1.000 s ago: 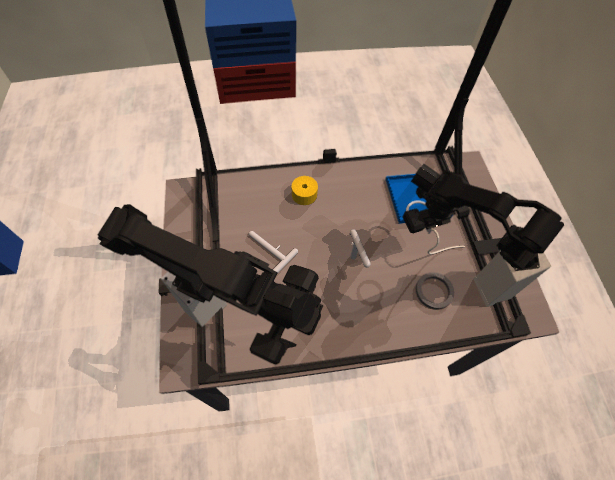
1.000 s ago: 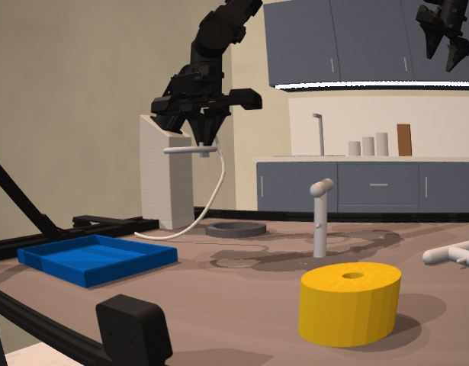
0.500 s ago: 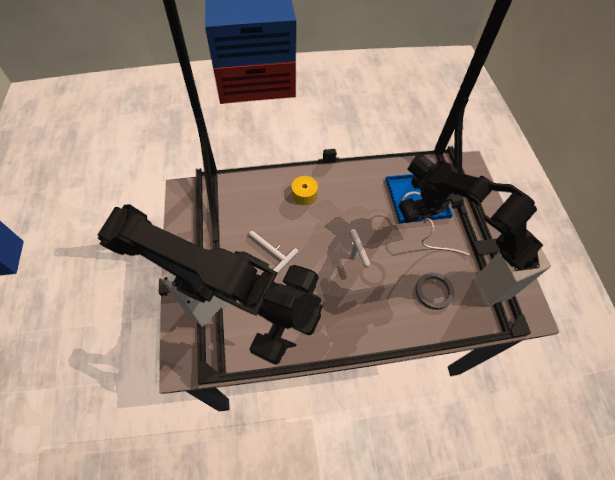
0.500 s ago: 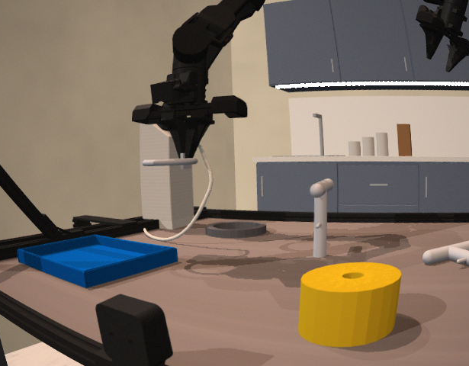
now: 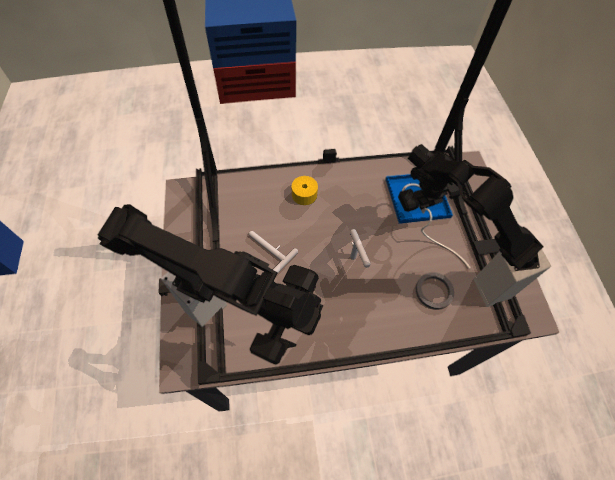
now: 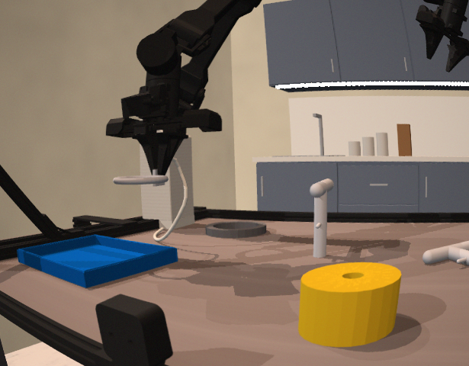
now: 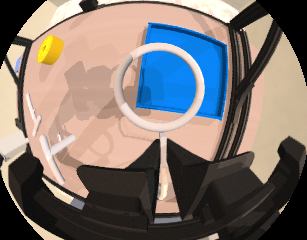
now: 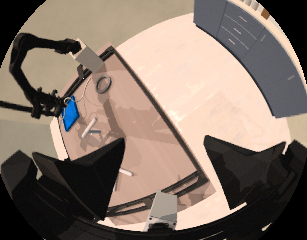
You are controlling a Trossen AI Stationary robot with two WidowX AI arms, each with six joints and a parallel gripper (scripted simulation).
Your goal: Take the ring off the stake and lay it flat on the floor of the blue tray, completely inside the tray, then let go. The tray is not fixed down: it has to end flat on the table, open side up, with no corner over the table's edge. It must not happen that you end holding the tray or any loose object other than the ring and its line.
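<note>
Now: the blue tray 12 cm behind my left hand, 4 cm to the left of it and 14 cm below it. The rest, counted from my left hand: dark grey ring: 24 cm ahead, 2 cm to the left, 15 cm below; then white T-shaped pipe: 8 cm ahead, 47 cm to the right, 14 cm below; then yellow cylinder: 16 cm behind, 36 cm to the right, 13 cm below.
</note>
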